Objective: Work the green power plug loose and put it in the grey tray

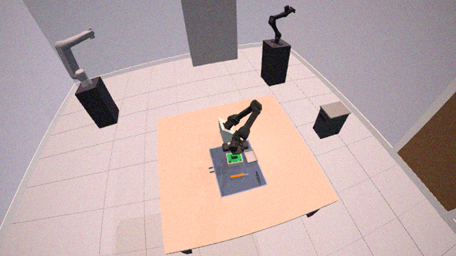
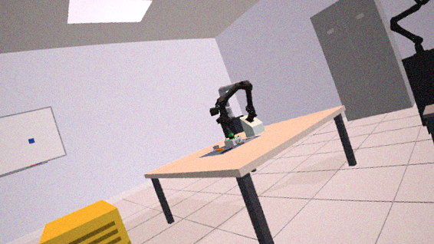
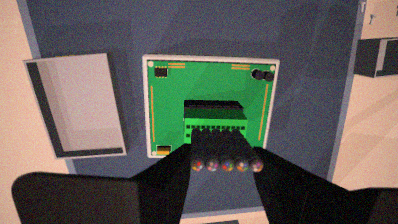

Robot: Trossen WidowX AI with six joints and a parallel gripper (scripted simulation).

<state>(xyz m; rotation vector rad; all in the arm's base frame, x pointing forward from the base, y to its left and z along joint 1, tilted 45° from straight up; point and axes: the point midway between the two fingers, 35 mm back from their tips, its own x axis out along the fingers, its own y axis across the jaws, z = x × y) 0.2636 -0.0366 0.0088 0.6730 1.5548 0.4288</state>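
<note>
The green power plug lies 3 cm below my gripper tip. From my gripper tip the other things lie so: blue mat: 12 cm below, 5 cm ahead.
</note>
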